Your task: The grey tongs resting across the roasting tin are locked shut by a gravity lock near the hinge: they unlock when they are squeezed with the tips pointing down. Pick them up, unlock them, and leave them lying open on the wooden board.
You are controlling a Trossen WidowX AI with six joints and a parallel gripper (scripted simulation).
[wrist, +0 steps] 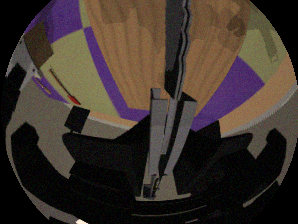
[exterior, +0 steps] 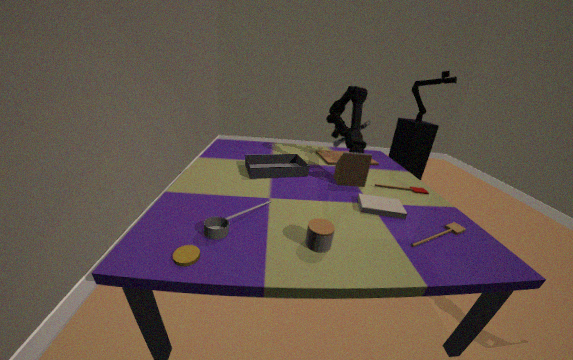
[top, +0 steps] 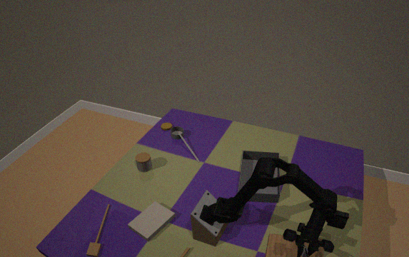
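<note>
Right now the wooden board is 1 cm ahead of my gripper tip and 11 cm below it. The rest, counted from my gripper tip: grey roasting tin (52 cm ahead, 22 cm to the left, 9 cm below); slab (13 cm ahead, 62 cm to the left, 10 cm below); red spatula (12 cm behind, 47 cm to the left, 11 cm below).
</note>
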